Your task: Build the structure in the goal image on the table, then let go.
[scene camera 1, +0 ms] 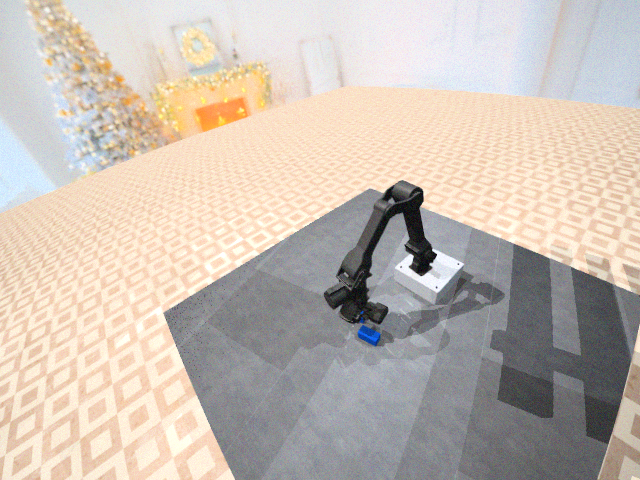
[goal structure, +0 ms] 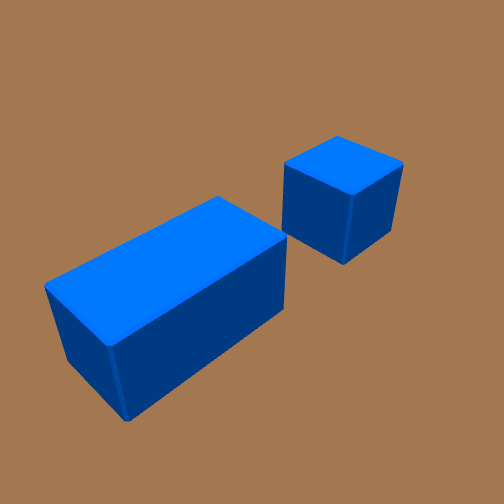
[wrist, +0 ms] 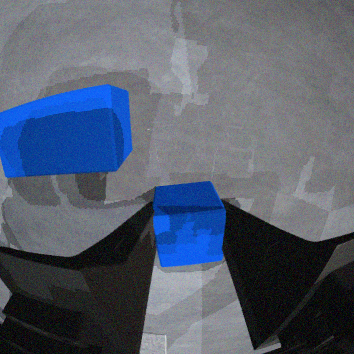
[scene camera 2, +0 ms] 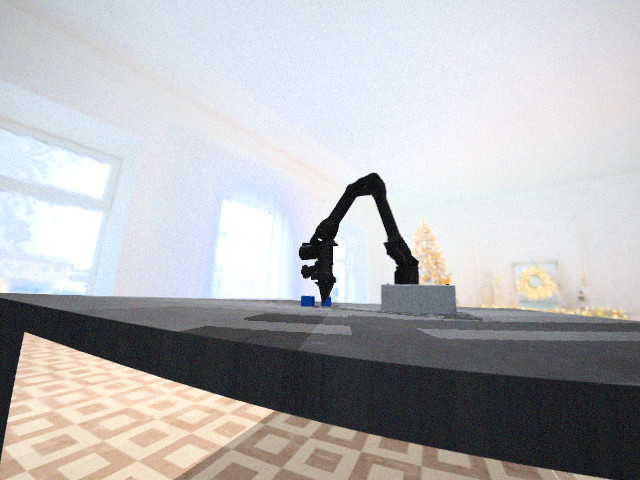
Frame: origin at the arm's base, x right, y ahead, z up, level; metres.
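Where they show: gripper, fingertip midpoint: [wrist: 185, 208] [scene camera 2: 324, 302]; arm's base, link origin: [scene camera 1: 420, 267] [scene camera 2: 407, 286].
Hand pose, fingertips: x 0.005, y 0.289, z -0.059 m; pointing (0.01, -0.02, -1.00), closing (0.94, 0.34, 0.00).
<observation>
Things, the pixels of their top centre, and the offset from my fingertips. Level surfaces: height alone.
- small blue cube, top centre: [wrist: 190, 243] [scene camera 2: 326, 296] dx +0.003, dy -0.006, dz +0.021 m
- longer blue block, top centre: [wrist: 40, 138] [scene camera 1: 369, 332] [scene camera 2: 308, 295] dx -0.073, dy +0.021, dz +0.021 m
- dark grey table, surface height: dz -0.012 m
A small blue cube [scene camera 1: 361, 314] [scene camera 2: 328, 301] [wrist: 190, 237] is between the two black fingers, which touch its sides in the wrist view. My gripper [scene camera 1: 363, 320] [scene camera 2: 324, 301] [wrist: 185, 208] points down and is shut on this cube, low at the table top. In scene camera 1 the gripper hides most of the cube. A longer blue block [scene camera 1: 368, 335] [scene camera 2: 307, 300] [wrist: 65, 142] lies flat on the table, apart from the cube. In the wrist view it is up and left of the cube, and its left end is cut off by the frame edge.
The dark grey table [scene camera 1: 320, 423] [scene camera 2: 361, 346] carries the arm's white base box [scene camera 1: 421, 284] [scene camera 2: 418, 298], which stands behind the gripper in scene camera 1 and to its right in scene camera 2. Shadows of the arm fall across the table.
</observation>
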